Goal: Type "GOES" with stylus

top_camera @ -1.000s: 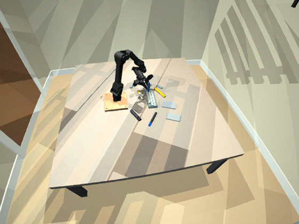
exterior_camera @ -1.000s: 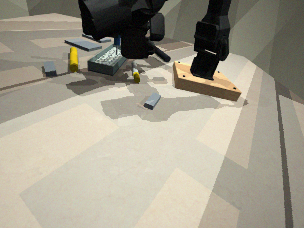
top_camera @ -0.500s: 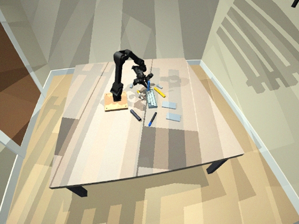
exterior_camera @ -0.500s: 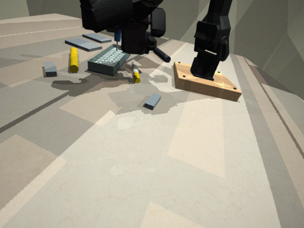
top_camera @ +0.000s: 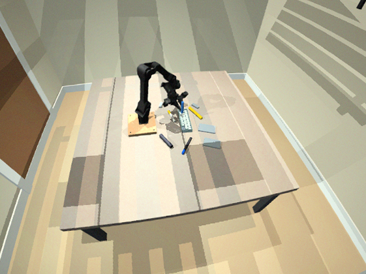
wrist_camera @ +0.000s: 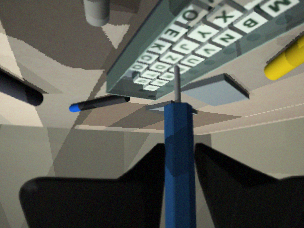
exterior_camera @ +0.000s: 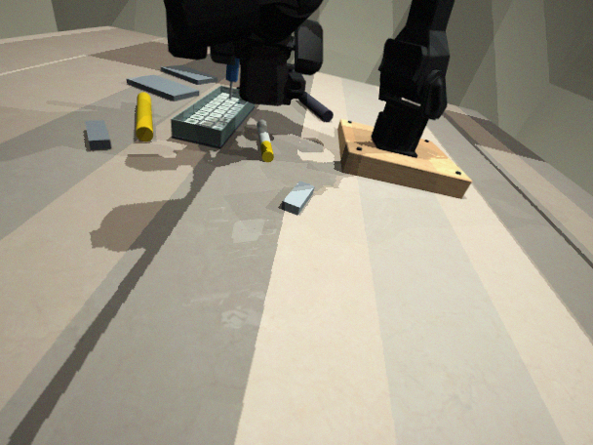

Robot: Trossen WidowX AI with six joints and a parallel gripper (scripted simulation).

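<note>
The yellow cylinder is 110 mm ahead of my gripper tip, 90 mm below it and 50 mm to the left of it. The rest, counted from my gripper tip: white marker (90 mm below, 70 mm behind, 50 mm to the left); stylus tip (50 mm below); blue stylus (10 mm below).
</note>
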